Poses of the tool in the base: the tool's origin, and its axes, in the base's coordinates. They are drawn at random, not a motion.
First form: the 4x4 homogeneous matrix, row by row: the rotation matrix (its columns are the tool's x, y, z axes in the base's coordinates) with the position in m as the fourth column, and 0 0 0 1 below. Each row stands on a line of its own.
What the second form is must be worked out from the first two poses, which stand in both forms.
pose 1, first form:
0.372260 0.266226 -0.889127 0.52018
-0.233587 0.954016 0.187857 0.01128
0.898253 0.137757 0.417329 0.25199
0 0 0 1
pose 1, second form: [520.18 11.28 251.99 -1.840 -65.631 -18.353]
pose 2, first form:
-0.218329 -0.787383 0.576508 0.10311
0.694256 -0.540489 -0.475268 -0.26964
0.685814 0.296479 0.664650 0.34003
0 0 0 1
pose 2, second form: [103.11 -269.64 340.03 56.777 -8.042 109.004]
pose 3, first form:
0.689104 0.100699 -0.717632 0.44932
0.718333 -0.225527 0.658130 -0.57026
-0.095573 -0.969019 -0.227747 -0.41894
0 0 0 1
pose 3, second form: [449.32 -570.26 -418.94 -99.009 -37.851 37.582]
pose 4, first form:
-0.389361 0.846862 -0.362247 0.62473
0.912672 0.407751 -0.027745 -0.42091
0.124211 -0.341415 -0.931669 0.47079
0 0 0 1
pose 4, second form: [624.73 -420.91 470.79 -87.802 -136.169 18.421]
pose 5, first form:
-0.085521 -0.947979 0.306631 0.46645
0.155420 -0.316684 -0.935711 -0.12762
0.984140 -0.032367 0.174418 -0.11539
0 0 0 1
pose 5, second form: [466.45 -127.62 -115.39 73.166 -54.874 89.369]
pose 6, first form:
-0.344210 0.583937 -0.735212 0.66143
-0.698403 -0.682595 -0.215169 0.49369
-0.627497 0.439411 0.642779 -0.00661
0 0 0 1
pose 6, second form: [661.43 493.69 -6.61 60.658 -9.982 -118.830]
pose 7, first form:
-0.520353 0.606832 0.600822 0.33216
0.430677 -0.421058 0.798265 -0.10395
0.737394 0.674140 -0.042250 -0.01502
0 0 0 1
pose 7, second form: [332.16 -103.95 -15.02 -84.009 -92.433 -119.223]
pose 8, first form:
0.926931 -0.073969 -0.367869 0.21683
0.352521 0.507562 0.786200 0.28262
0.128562 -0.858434 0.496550 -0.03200
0 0 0 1
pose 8, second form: [216.83 282.62 -32.00 -57.844 -17.460 15.000]
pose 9, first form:
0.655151 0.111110 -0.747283 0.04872
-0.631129 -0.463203 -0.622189 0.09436
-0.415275 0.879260 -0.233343 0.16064
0 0 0 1
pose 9, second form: [48.72 94.36 160.64 106.733 -23.601 -52.763]
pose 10, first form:
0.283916 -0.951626 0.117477 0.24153
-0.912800 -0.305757 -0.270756 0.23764
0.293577 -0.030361 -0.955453 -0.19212
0 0 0 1
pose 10, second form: [241.53 237.64 -192.12 137.077 -100.416 22.139]
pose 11, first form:
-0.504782 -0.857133 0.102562 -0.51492
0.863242 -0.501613 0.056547 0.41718
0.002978 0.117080 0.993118 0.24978
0 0 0 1
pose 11, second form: [-514.92 417.18 249.78 4.228 6.956 120.165]
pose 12, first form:
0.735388 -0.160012 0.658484 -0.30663
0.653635 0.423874 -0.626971 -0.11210
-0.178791 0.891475 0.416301 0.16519
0 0 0 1
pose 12, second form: [-306.63 -112.10 165.19 58.089 32.031 31.127]
